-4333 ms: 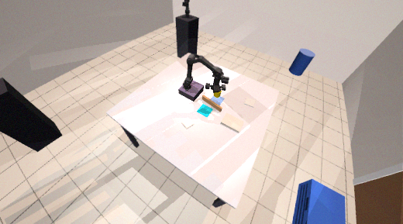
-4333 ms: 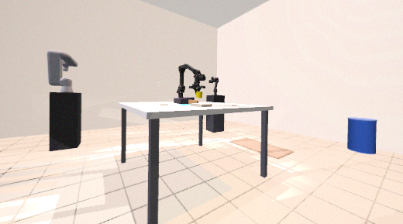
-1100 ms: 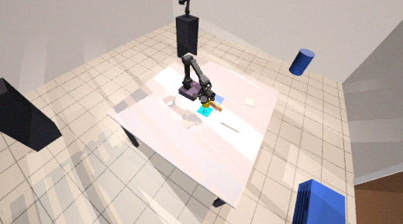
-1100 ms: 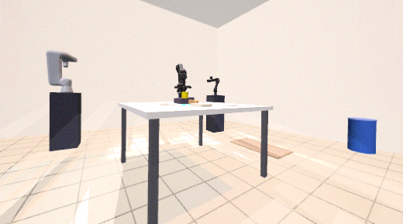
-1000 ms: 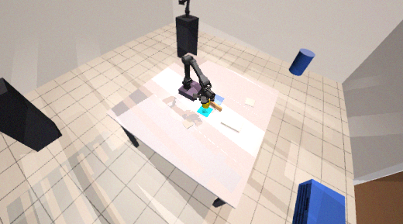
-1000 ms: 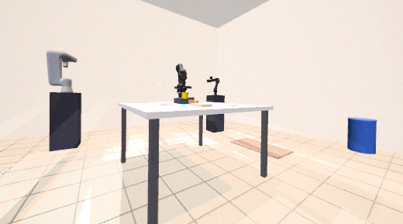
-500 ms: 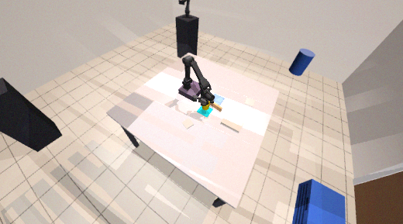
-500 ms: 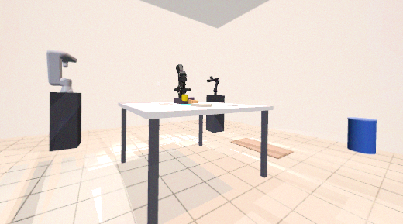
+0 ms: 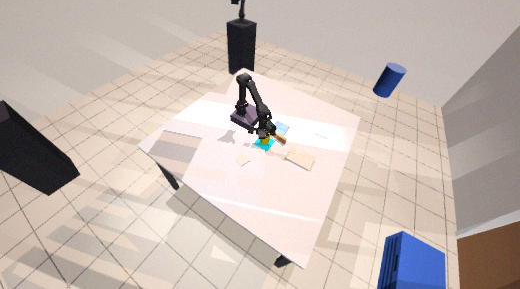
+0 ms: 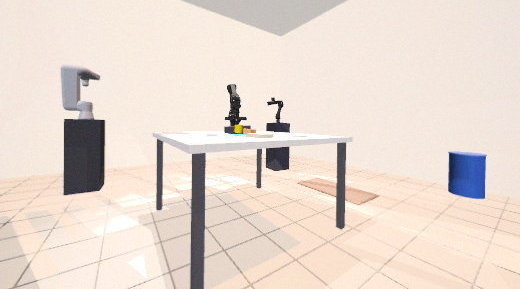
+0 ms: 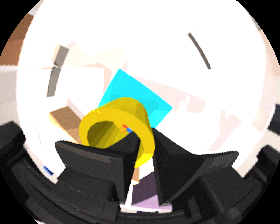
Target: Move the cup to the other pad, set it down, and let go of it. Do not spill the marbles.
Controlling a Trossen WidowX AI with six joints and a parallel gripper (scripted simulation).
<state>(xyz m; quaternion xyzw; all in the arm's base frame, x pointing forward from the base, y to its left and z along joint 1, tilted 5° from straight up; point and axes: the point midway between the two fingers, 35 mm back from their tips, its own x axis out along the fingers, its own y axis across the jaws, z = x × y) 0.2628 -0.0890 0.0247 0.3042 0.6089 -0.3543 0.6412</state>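
Right now my gripper tip is 6 cm above the cyan pad, 2 cm to the right of it and 2 cm short of it. The rest, counted from my gripper tip: tan flat block: 30 cm ahead, 6 cm to the left, 4 cm below; then yellow cup: 2 cm to the left, 2 cm ahead; then tan patch: 20 cm to the right, 5 cm below, 1 cm behind.
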